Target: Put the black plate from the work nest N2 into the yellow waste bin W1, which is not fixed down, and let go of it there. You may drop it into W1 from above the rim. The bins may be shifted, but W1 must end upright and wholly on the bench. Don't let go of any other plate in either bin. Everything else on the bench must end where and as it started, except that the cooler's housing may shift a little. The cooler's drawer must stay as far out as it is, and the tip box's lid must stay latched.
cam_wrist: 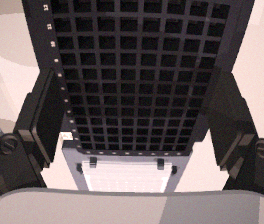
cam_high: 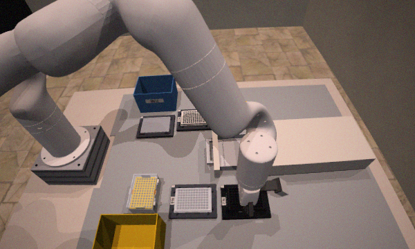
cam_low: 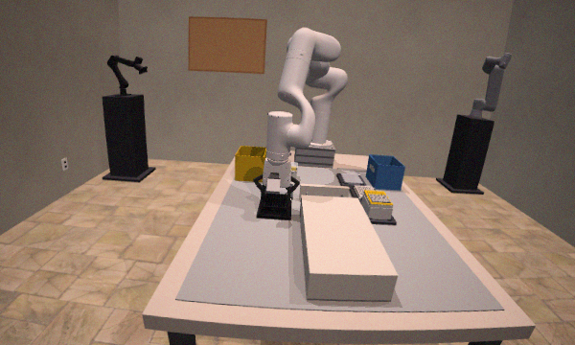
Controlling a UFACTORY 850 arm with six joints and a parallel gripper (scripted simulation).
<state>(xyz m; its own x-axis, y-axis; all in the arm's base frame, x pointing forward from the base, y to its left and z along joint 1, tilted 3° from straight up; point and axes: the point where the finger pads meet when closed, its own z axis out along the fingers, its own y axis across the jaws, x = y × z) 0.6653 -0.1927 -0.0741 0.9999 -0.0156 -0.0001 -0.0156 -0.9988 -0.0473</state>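
Now: hand 36 cm past the yellow waste bin W1, 13 cm to the left of it and 1 cm above it. Round my hand: white cooler: 19 cm to the left, 14 cm ahead, 1 cm below; then drawer: 19 cm to the left, 2 cm below, 2 cm ahead; then black plate: 1 cm below.
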